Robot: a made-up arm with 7 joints. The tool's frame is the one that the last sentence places.
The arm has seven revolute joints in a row. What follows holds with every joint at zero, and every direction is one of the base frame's. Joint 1 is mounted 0.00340 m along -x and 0.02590 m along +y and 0.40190 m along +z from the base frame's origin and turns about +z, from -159.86 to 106.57 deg. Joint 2 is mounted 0.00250 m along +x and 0.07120 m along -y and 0.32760 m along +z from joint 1 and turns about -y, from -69.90 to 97.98 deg. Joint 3 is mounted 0.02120 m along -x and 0.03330 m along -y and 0.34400 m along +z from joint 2 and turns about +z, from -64.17 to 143.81 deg. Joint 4 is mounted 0.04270 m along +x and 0.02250 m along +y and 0.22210 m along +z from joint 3 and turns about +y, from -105.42 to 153.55 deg. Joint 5 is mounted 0.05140 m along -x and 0.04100 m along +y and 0.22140 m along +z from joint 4 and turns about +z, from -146.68 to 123.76 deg. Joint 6 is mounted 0.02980 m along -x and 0.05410 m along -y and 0.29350 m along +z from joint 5 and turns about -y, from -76.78 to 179.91 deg. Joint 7 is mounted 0.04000 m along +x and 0.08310 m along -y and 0.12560 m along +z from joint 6 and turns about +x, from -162.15 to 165.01 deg. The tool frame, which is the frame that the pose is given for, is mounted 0.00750 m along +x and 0.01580 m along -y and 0.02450 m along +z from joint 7; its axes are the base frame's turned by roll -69.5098, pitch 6.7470 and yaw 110.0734 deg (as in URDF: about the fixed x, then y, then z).
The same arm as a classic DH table. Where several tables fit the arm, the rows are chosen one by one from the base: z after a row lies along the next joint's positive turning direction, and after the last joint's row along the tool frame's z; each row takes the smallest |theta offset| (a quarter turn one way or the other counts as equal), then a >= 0, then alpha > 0; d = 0 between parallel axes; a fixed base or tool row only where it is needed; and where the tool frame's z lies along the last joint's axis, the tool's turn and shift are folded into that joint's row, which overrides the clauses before.
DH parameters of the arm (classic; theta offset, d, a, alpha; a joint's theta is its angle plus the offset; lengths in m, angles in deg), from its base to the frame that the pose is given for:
base (fixed): -82.52 0 -0.0261 0
joint 1: 82.52 0.7295 0.0025 90
joint 2: 0 0.1045 -0.0212 -90
joint 3: 0 0.5661 0.0427 -90
joint 4: 0 0.0635 -0.0514 90
joint 5: 0 0.5149 -0.0298 90
joint 6: 90 0.1372 0.1256 90
joint 7: -50.86 0.1053 0.0032 -153.37
tool (fixed): 49.51 0.0647 0 0
Joint limits (deg, base to tool): -159.86..106.57 -69.9..97.98 -64.17..143.81 -105.42..153.55 -146.68..123.76 -76.78..179.91 -162.15..165.01

